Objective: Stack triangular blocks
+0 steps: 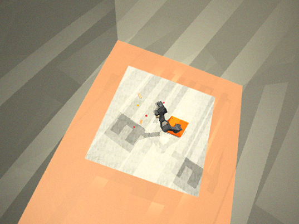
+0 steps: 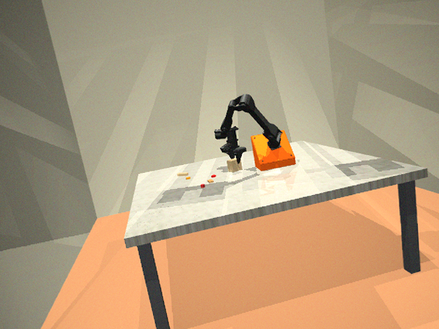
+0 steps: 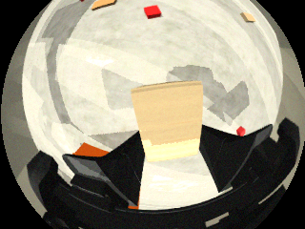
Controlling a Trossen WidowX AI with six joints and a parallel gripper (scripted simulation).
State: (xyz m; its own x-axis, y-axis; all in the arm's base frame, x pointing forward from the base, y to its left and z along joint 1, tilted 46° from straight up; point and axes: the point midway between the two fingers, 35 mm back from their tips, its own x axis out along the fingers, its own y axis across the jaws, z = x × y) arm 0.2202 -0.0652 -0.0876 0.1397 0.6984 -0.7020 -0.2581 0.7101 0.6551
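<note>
The tan triangular block is 1 cm above my gripper tip. From my gripper tip the other things lie so: yellow piece: 30 cm ahead, 6 cm to the right, 4 cm below; flat tan piece: 31 cm ahead, 20 cm to the right, 4 cm below.
</note>
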